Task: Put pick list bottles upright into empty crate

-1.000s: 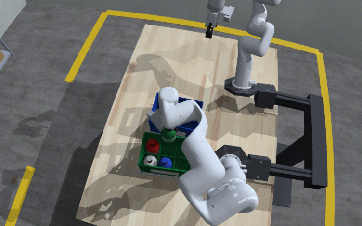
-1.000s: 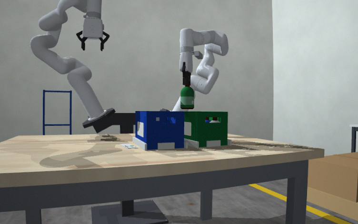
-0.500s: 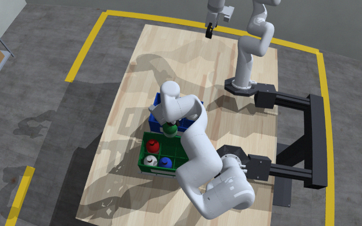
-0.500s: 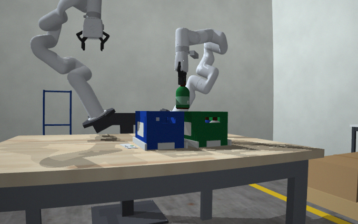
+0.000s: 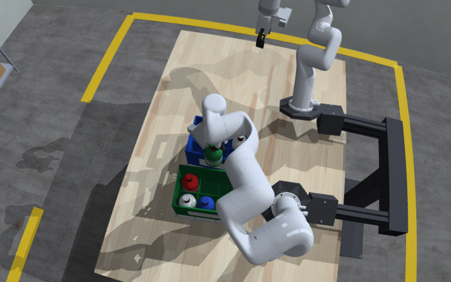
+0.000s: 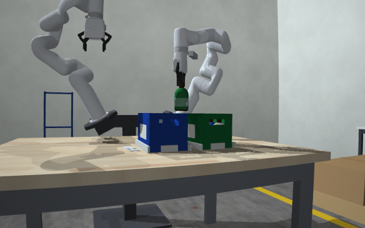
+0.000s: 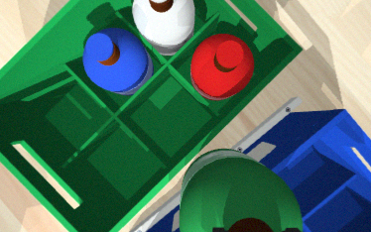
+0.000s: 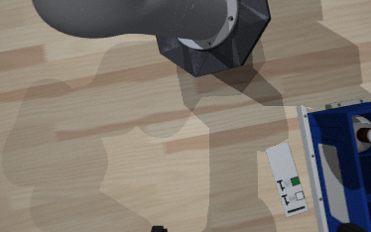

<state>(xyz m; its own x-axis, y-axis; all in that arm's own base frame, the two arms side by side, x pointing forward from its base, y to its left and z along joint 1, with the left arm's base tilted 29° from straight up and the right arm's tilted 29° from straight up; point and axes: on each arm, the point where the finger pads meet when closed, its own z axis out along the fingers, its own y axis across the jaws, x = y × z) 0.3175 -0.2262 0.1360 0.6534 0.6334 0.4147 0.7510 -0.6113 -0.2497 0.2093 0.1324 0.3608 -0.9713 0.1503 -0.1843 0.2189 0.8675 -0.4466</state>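
Observation:
The green bottle lies 7 cm below my left hand. Round my left hand: red bottle: 9 cm ahead, 10 cm to the left, 25 cm below; then green crate: 1 cm behind, 13 cm to the left, 25 cm below; then blue crate: 11 cm to the right, 25 cm below.

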